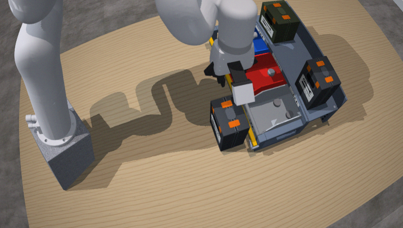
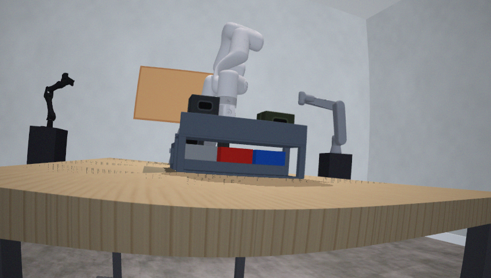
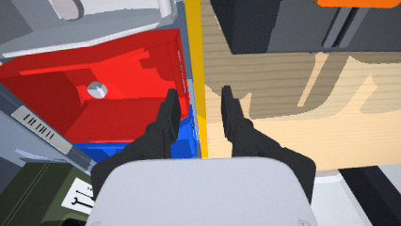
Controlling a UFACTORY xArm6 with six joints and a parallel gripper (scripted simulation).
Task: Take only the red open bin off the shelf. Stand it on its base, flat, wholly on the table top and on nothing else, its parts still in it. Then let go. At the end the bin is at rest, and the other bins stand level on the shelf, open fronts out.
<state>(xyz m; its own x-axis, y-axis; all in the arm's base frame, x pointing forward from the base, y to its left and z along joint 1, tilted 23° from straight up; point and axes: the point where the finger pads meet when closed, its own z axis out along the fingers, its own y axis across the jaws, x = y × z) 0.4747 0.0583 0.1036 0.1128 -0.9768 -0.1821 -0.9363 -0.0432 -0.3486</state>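
Now: hand 3 cm above the yellow rail. The rest, counted from my hand: grey bin (12 cm ahead, 10 cm to the right, 4 cm below); then blue bin (12 cm to the left, 9 cm ahead, 4 cm below); then red bin (10 cm ahead, 4 cm below, 1 cm to the left).
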